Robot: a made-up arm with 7 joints. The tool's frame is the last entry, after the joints.
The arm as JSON. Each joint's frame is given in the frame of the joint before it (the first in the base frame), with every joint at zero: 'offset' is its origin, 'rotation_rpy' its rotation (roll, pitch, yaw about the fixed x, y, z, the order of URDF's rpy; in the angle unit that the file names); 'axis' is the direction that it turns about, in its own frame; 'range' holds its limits. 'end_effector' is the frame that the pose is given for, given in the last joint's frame.
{
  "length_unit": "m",
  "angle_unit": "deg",
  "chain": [
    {
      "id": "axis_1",
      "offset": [
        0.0,
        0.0,
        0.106
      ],
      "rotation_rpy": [
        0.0,
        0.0,
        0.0
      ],
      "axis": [
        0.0,
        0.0,
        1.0
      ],
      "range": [
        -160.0,
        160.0
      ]
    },
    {
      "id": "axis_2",
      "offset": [
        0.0,
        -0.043,
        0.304
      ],
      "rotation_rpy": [
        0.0,
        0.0,
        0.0
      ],
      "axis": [
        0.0,
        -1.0,
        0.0
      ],
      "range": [
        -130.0,
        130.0
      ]
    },
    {
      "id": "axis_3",
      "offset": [
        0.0,
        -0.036,
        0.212
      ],
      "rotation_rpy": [
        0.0,
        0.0,
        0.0
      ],
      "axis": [
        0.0,
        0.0,
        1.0
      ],
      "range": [
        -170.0,
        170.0
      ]
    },
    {
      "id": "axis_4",
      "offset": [
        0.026,
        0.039,
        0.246
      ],
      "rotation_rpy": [
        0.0,
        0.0,
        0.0
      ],
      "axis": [
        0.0,
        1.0,
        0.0
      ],
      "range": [
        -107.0,
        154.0
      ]
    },
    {
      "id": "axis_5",
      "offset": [
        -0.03,
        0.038,
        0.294
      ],
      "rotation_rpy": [
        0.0,
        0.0,
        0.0
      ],
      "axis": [
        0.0,
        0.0,
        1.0
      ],
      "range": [
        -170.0,
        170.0
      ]
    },
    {
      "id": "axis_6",
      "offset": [
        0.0,
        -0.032,
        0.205
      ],
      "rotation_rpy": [
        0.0,
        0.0,
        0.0
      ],
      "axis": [
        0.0,
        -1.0,
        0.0
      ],
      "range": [
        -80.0,
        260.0
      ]
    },
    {
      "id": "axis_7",
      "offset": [
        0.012,
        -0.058,
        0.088
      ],
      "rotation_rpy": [
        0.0,
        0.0,
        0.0
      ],
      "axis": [
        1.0,
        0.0,
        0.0
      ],
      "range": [
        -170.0,
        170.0
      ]
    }
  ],
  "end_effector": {
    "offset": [
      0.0,
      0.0,
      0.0
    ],
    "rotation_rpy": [
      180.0,
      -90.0,
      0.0
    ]
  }
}
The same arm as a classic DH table. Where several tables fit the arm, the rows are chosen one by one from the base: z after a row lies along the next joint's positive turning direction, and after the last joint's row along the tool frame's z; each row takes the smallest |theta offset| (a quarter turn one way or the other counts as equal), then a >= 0, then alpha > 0; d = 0 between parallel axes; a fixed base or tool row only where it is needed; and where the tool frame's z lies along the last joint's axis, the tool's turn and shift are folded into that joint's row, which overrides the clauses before.
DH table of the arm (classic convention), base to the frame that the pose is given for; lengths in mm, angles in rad. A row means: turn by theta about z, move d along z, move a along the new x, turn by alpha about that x. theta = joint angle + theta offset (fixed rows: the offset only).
axis_1: d 410  theta_offset 0  a 0  alpha 1.5708
axis_2: d 79  theta_offset 0  a 0  alpha -1.5708
axis_3: d 458  theta_offset 0  a 26  alpha -1.5708
axis_4: d 77  theta_offset 0  a -30  alpha 1.5708
axis_5: d 499  theta_offset 0  a 0  alpha 1.5708
axis_6: d 90  theta_offset 1.5708  a 88  alpha 1.5708
axis_7: d 12  theta_offset 0  a 0  alpha 0
Joint limits (rad, base to tool): -2.7925..2.7925 -2.2689..2.2689 -2.9671..2.9671 -1.8675..2.6878 -2.9671..2.9671 -1.3963..4.5379 -2.9671..2.9671

